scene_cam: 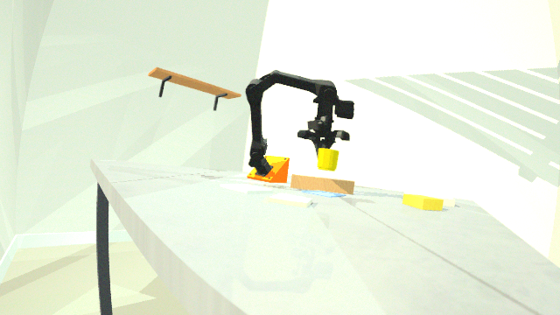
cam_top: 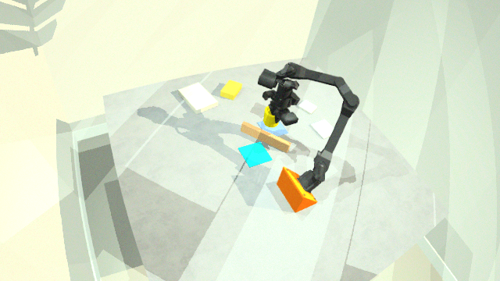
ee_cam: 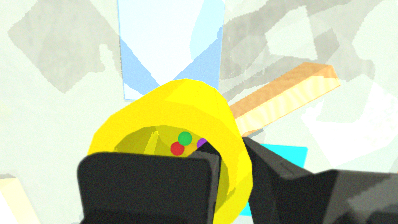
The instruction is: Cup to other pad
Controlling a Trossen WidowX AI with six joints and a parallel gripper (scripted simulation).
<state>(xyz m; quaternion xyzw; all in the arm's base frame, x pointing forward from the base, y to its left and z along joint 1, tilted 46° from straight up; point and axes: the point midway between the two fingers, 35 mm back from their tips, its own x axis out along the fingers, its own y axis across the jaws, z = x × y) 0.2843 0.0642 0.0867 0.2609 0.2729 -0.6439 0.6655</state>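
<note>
Right now the cyan pad is 120 mm below my gripper tip, 100 mm to the left of it and 50 mm behind it. From my gripper tip the other things lie so: light blue pad (120 mm below, 60 mm ahead, 40 mm to the right); yellow cup (20 mm ahead); wooden bar (90 mm below, 30 mm to the left).
</note>
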